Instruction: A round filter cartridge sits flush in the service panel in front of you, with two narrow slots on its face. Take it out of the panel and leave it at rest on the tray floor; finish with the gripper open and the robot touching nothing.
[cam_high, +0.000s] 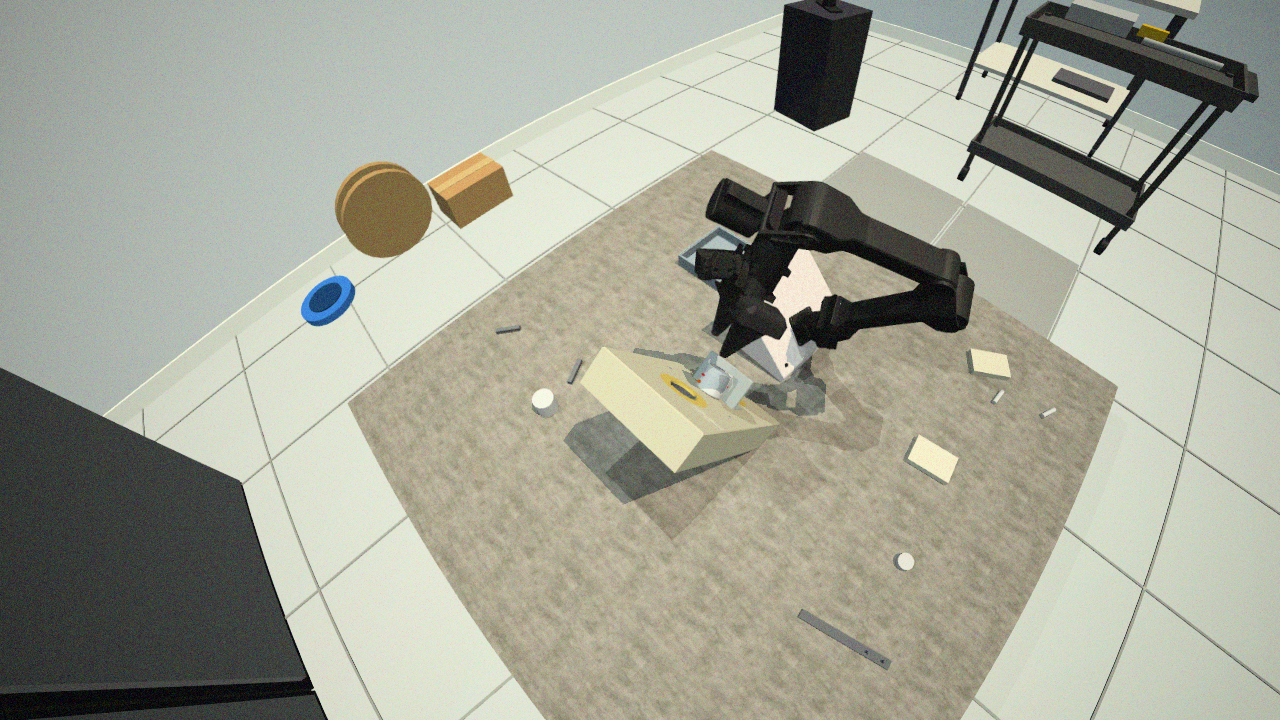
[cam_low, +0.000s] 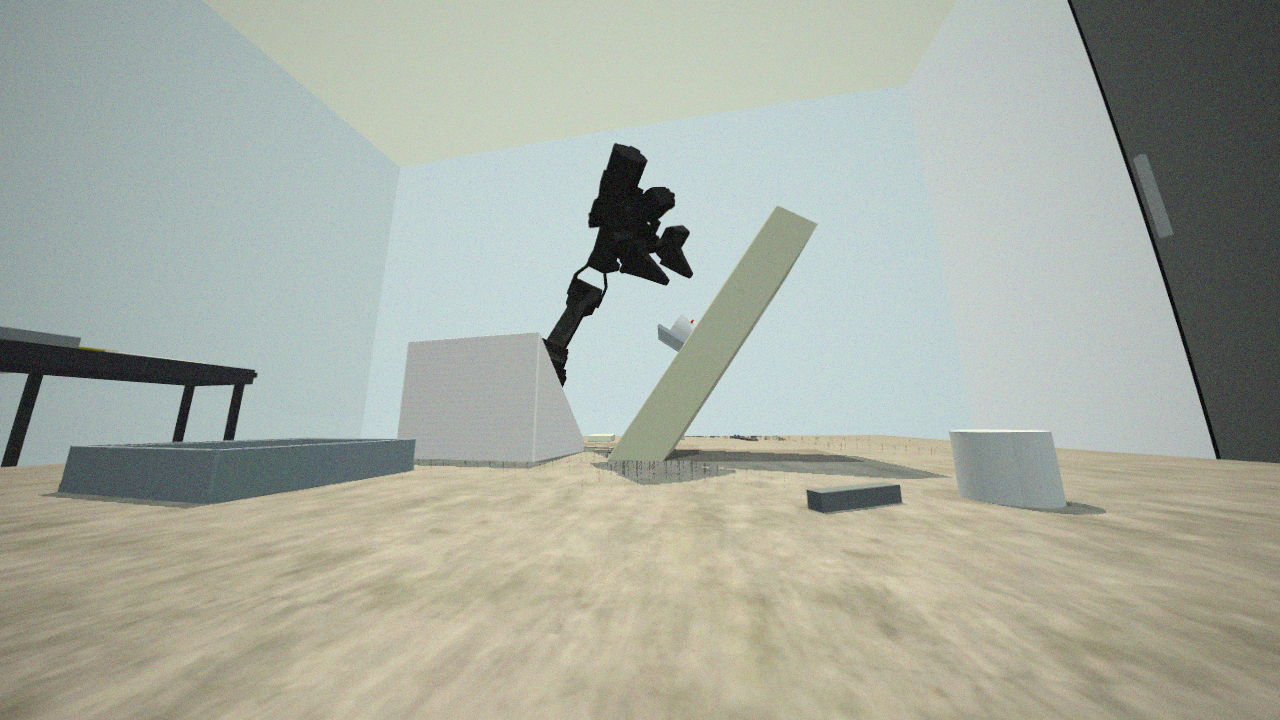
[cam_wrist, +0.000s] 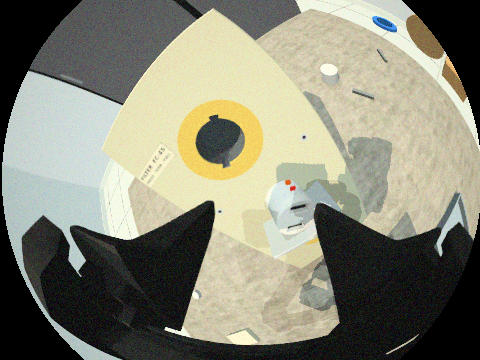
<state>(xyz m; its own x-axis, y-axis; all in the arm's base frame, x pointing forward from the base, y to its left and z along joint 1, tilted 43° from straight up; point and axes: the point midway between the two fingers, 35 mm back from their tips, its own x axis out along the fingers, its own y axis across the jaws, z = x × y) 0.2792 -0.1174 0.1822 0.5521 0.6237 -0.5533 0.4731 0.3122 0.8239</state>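
Right now my gripper tip is 90 mm above the white round filter cartridge. The rest, counted from my gripper tip: grey-blue tray: 330 mm to the right, 300 mm behind, 260 mm below; then cream service panel: 110 mm below, 50 mm ahead, 10 mm to the left.
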